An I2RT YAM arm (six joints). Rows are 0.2 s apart.
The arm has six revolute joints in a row. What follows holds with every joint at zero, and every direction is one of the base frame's.
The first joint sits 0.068 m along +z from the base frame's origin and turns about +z.
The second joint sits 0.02 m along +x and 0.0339 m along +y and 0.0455 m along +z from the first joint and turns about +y.
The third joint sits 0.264 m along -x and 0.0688 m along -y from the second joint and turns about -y.
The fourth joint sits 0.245 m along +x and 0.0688 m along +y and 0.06 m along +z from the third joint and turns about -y.
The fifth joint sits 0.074 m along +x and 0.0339 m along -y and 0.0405 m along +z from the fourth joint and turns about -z.
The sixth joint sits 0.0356 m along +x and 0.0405 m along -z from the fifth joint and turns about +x.
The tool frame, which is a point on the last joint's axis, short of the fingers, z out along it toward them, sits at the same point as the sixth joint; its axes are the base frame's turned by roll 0, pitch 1.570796 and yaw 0 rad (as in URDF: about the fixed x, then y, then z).
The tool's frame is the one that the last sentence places.
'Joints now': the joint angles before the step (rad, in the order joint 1, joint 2, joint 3, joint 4, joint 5, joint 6). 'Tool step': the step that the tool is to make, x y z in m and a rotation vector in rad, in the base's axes. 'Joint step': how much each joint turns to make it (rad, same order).
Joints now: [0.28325 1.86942 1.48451 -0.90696 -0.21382 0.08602]
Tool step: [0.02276 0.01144 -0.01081 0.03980 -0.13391 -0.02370]
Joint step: [0.01258 0.04884 -0.00001 0.19572 0.01259 0.03472]
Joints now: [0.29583 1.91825 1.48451 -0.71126 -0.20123 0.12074]
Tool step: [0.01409 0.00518 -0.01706 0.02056 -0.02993 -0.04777]
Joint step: [0.00305 0.05569 0.00000 0.10032 0.01221 0.05150]
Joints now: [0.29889 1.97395 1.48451 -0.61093 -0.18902 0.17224]
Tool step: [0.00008 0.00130 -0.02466 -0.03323 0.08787 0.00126]
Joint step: [0.00343 0.05758 -0.00039 -0.03587 0.00610 -0.00038]
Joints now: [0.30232 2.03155 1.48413 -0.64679 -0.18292 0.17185]
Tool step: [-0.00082 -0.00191 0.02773 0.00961 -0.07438 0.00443]
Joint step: [-0.00305 -0.05685 0.01869 -0.00381 0.00878 -0.01220]
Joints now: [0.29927 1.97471 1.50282 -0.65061 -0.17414 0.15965]
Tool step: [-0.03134 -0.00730 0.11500 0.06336 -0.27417 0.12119]
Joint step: [0.00153 -0.24147 0.08429 -0.06711 -0.04806 -0.11330]
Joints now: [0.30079 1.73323 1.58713 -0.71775 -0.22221 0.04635]
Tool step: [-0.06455 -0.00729 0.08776 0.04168 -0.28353 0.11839]
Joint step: [0.03473 -0.25559 0.00686 -0.00228 -0.02936 -0.09498]
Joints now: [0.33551 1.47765 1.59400 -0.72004 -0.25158 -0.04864]
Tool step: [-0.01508 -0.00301 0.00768 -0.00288 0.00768 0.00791]
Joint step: [0.00685 -0.04122 -0.00003 -0.04958 -0.00078 -0.00076]
